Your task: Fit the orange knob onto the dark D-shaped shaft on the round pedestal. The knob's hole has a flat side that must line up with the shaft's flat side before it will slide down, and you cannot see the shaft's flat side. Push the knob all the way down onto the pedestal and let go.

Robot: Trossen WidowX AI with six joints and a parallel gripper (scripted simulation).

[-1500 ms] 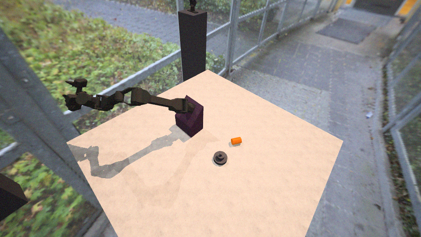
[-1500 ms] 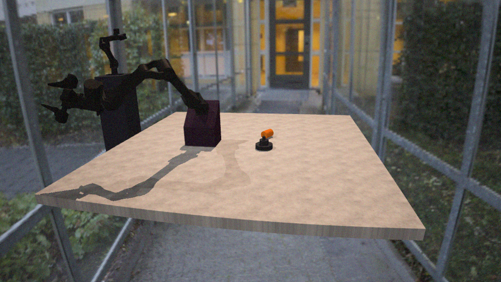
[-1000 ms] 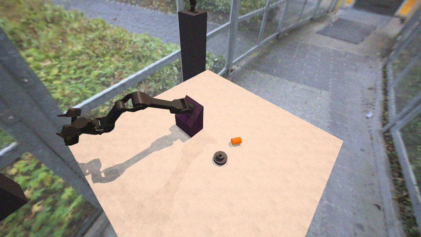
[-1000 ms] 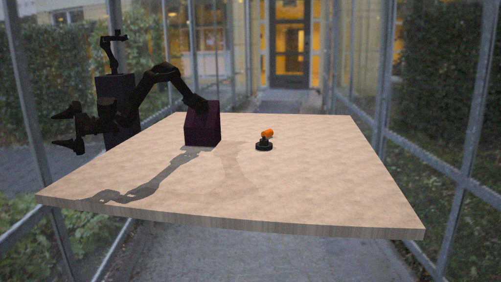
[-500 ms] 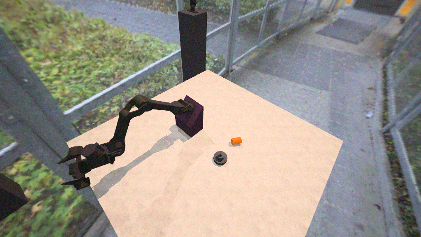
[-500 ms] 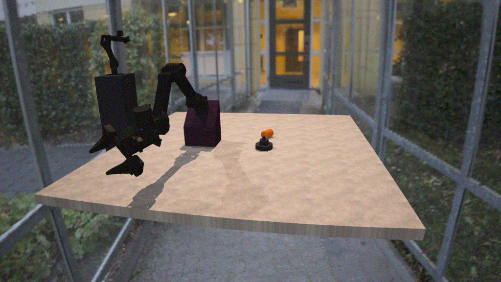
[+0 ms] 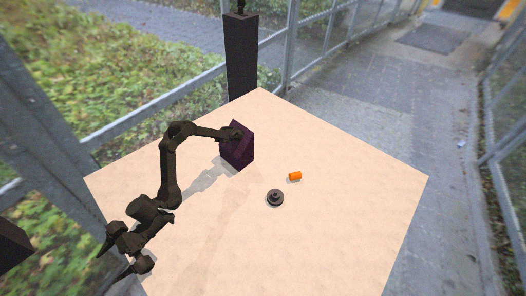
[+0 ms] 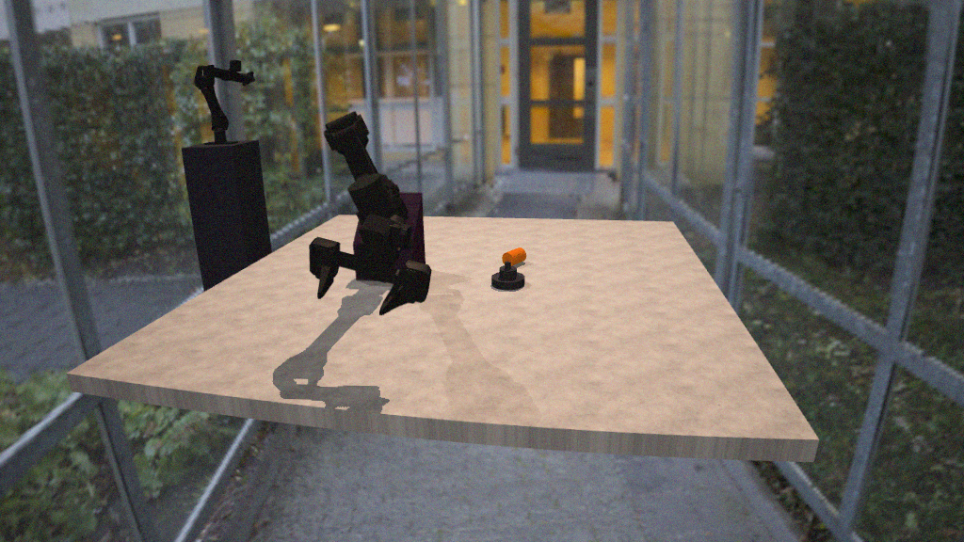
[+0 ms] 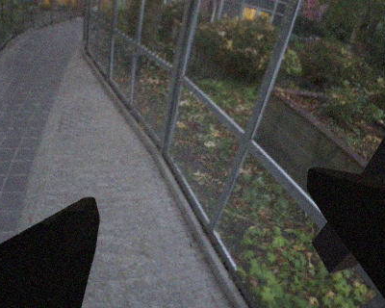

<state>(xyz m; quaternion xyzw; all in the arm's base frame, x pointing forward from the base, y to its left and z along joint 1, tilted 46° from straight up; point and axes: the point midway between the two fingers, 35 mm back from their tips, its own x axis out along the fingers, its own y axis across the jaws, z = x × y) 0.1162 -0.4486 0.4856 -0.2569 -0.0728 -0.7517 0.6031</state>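
My gripper tip is 220 mm short of the orange knob, 770 mm to the right of it and 180 mm above it. Also, from my gripper tip: pedestal 210 mm ahead, 610 mm to the left, 170 mm below.
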